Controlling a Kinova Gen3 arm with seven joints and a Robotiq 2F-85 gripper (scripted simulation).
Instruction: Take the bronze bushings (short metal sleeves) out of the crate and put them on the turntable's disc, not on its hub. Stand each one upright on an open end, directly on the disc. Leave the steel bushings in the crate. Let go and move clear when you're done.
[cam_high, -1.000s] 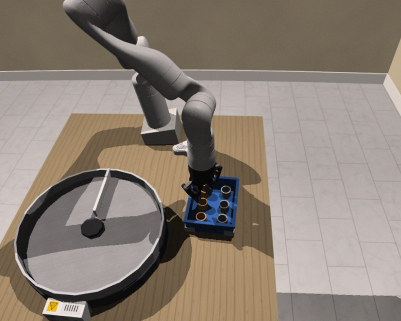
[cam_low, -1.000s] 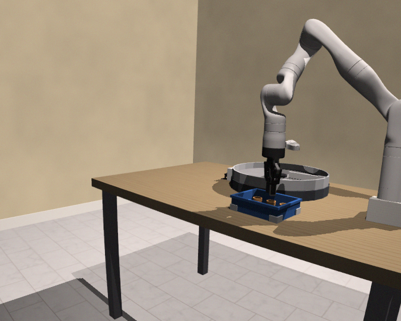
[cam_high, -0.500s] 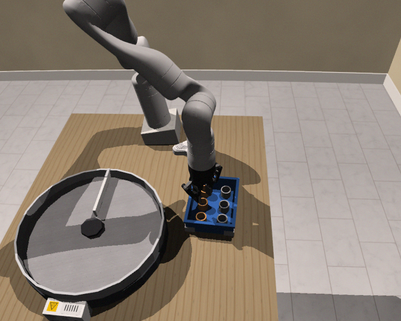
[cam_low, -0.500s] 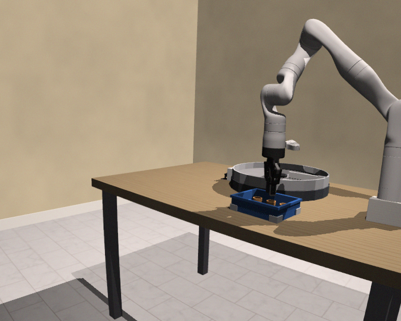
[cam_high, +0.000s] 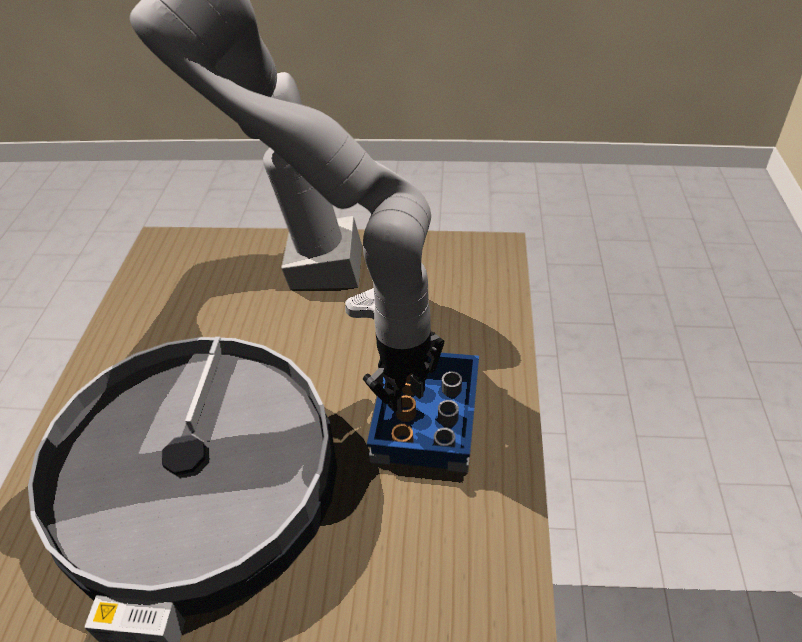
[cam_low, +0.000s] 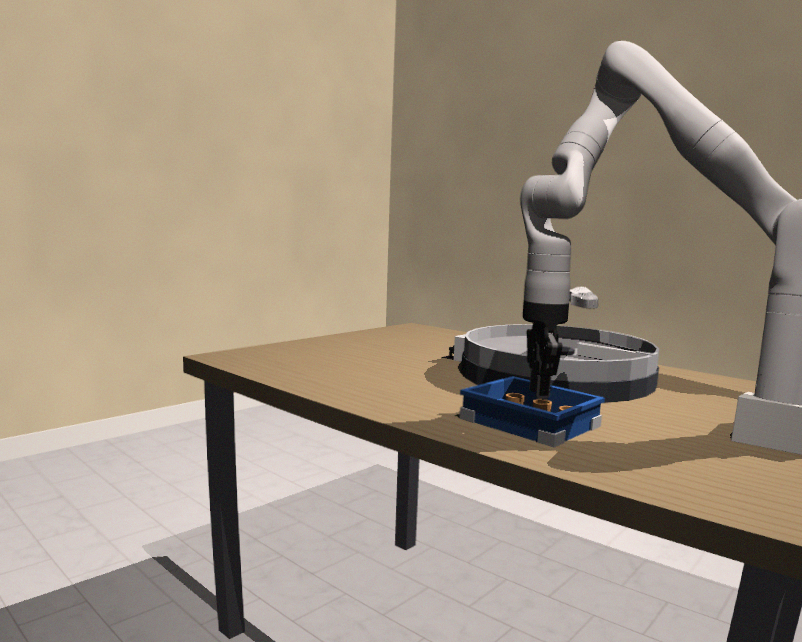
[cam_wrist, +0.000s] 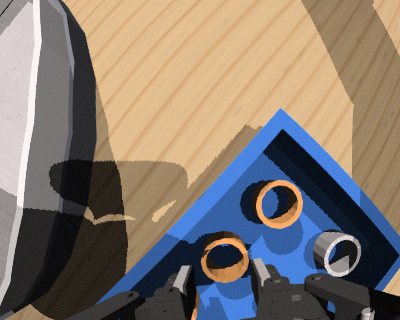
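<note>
The blue crate lies 40 mm below my hand, 30 mm to the left of it and 10 mm behind it. Round my hand: grey turntable disc: 300 mm to the right, 150 mm ahead, 10 mm below.
</note>
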